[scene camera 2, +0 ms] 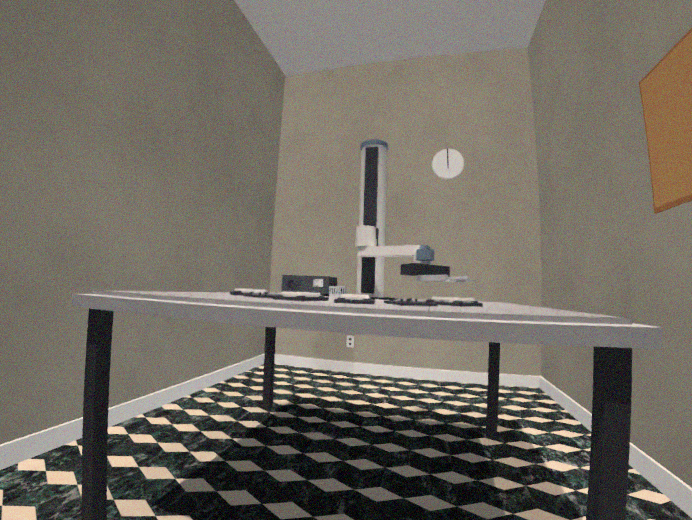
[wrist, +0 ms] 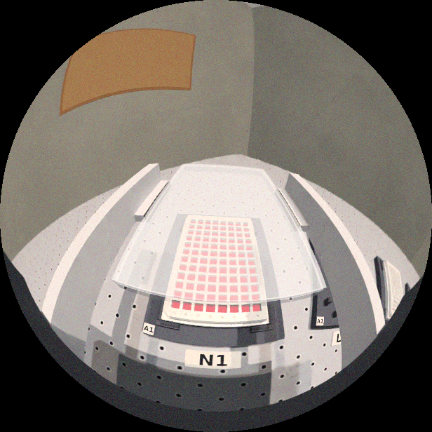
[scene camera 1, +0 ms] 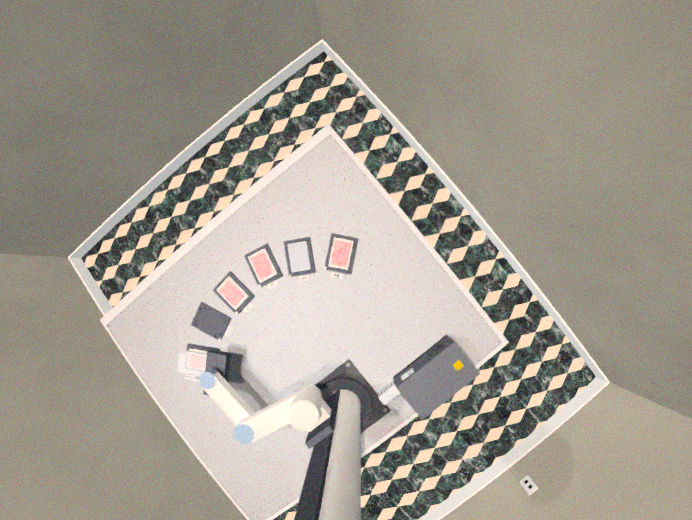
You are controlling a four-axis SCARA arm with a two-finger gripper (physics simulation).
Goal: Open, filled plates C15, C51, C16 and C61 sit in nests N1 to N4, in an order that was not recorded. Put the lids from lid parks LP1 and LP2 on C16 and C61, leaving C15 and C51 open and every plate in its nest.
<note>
I see my gripper (scene camera 2: 458, 278), a clear lid (wrist: 216, 235), a plate C16 (wrist: 210, 316), a lid park LP2 (scene camera 1: 209, 320) and a nest N1 (wrist: 189, 334).
My gripper shows as well in the wrist view (wrist: 224, 176) and in scene camera 1 (scene camera 1: 186, 364). The lid park LP2 is seen too in the wrist view (wrist: 319, 308).
</note>
